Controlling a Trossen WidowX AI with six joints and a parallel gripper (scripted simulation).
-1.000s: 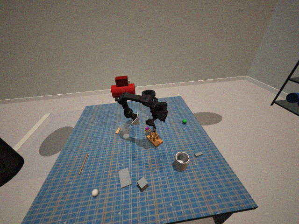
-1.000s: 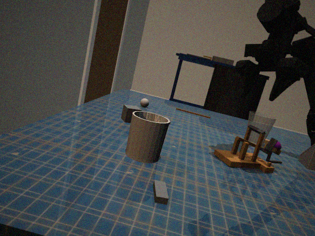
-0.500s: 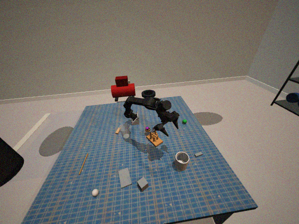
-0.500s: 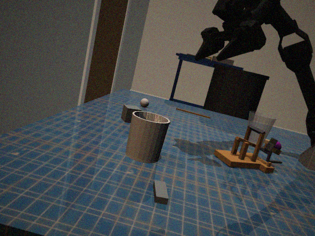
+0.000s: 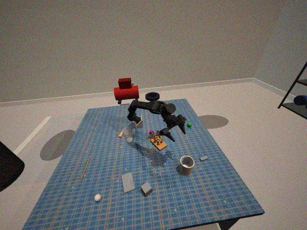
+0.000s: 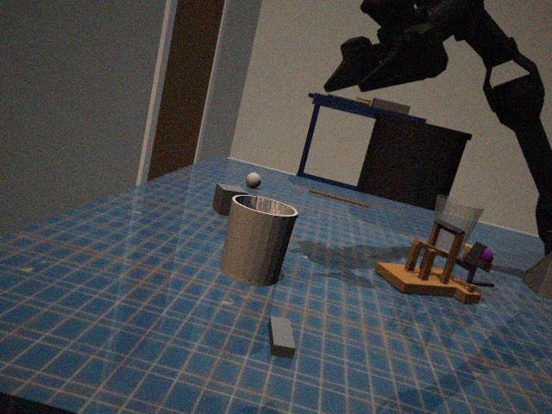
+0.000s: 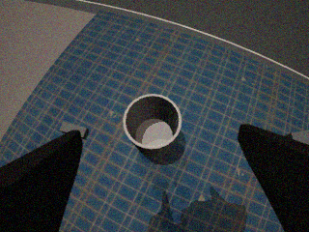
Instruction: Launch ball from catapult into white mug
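Right now the purple ball is 320 mm behind my gripper tip, 210 mm below it and 130 mm to the right of it. Round my gripper tip: small grey block: 260 mm below, 210 mm to the left, 10 mm ahead; white mug: 240 mm below, 60 mm ahead, 40 mm to the left; wooden catapult: 260 mm behind, 220 mm below, 100 mm to the right.
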